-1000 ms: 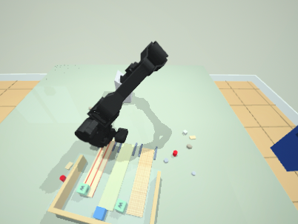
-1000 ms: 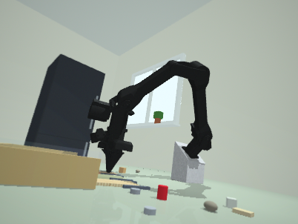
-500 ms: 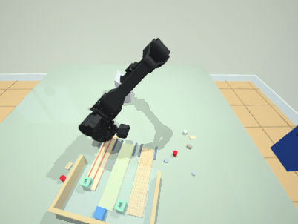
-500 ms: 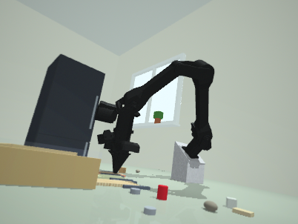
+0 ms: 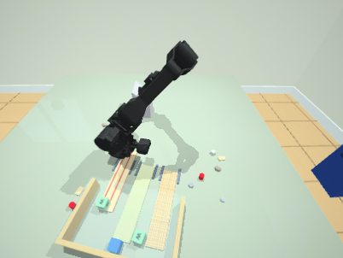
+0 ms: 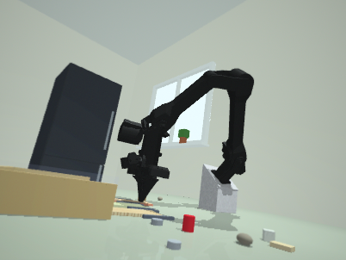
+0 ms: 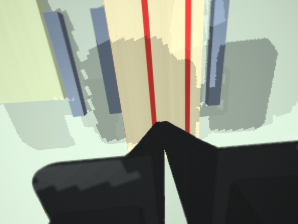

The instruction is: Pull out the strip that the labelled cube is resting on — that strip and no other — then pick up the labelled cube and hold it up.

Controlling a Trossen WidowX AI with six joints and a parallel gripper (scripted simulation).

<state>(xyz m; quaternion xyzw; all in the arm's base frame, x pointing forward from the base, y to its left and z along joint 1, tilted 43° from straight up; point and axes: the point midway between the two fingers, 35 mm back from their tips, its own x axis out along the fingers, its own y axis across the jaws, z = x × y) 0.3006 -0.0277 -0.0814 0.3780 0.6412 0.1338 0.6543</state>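
The red-lined strip is 9 cm ahead of my gripper tip and 3 cm to the right of it.
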